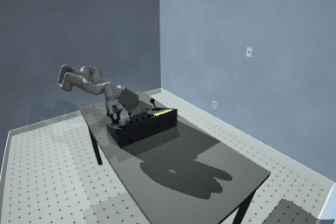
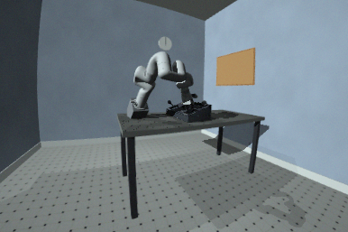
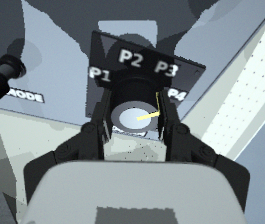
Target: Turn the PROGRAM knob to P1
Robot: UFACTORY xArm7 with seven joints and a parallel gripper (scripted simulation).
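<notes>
Right now my hand is 120 mm to the right of the mode knob and 10 mm short of it. From my hand the other things lie so: check switch: 240 mm to the left, 30 mm ahead, 10 mm below; dark console: 170 mm to the left, 50 mm ahead, 30 mm below; lever: 360 mm to the left, 20 mm ahead, 10 mm above.
</notes>
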